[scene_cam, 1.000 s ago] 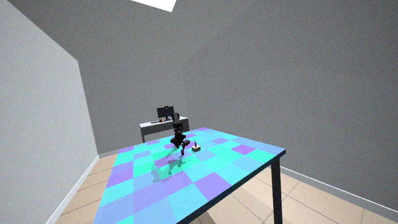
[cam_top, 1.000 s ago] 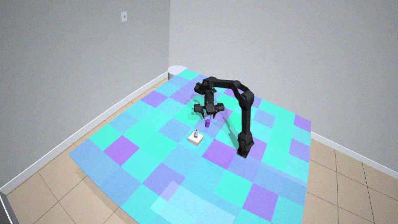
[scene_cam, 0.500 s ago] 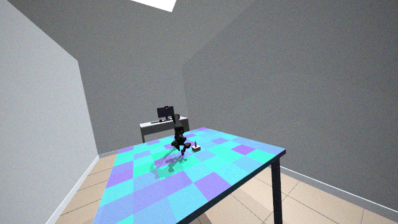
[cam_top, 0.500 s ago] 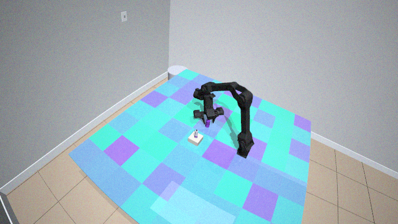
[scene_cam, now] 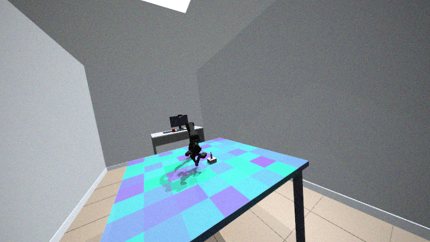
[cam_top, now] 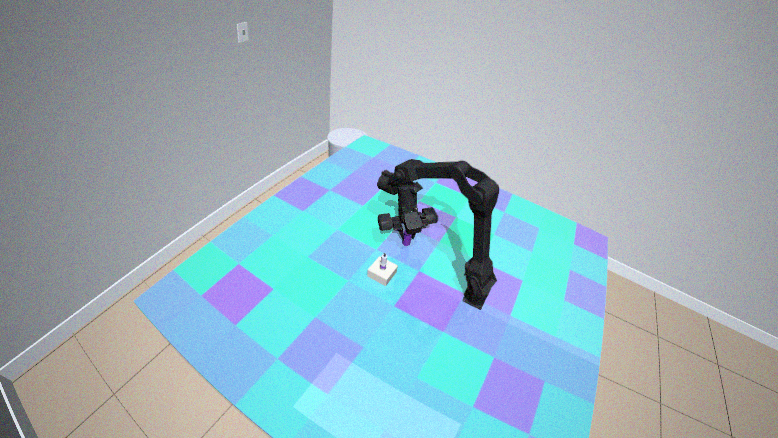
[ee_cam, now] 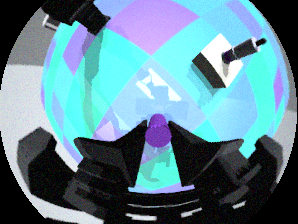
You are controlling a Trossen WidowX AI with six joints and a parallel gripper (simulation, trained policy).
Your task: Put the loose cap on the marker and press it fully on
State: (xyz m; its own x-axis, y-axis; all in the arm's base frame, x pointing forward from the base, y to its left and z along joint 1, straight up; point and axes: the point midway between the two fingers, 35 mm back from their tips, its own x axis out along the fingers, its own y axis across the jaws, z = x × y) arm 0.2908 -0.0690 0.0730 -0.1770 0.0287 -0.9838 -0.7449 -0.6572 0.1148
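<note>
The pale holder block lies 10 mm ahead of my gripper tip, 150 mm to the left of it and 20 mm below it. From my gripper tip the other things lie so: purple cap right at my gripper tip.
</note>
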